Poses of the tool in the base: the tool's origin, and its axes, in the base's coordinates. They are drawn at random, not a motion.
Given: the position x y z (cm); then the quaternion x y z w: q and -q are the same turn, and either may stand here.
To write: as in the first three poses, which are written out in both.
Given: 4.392, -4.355, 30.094, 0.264, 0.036, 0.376, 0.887
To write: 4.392, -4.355, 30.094, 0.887, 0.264, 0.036, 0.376
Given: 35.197, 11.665, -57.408, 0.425, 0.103, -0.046, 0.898
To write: 35.197, 11.665, -57.408, 0.898, 0.425, 0.103, -0.046
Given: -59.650, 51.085, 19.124, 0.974, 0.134, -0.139, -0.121
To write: -59.650, 51.085, 19.124, 0.121, -0.974, -0.134, 0.139
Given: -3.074, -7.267, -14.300, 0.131, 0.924, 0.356, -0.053
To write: -3.074, -7.267, -14.300, 0.053, -0.131, -0.924, -0.356
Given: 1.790, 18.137, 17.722, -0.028, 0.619, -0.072, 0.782
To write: 1.790, 18.137, 17.722, 0.782, -0.028, 0.619, -0.072
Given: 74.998, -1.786, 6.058, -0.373, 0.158, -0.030, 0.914
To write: 74.998, -1.786, 6.058, 0.914, -0.373, 0.158, -0.030
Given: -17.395, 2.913, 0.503, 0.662, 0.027, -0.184, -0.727
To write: -17.395, 2.913, 0.503, 0.727, -0.662, -0.027, 0.184
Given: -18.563, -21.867, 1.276, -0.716, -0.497, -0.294, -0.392
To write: -18.563, -21.867, 1.276, 0.392, 0.716, 0.497, 0.294
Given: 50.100, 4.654, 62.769, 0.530, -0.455, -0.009, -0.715
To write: 50.100, 4.654, 62.769, 0.715, -0.530, 0.455, 0.009
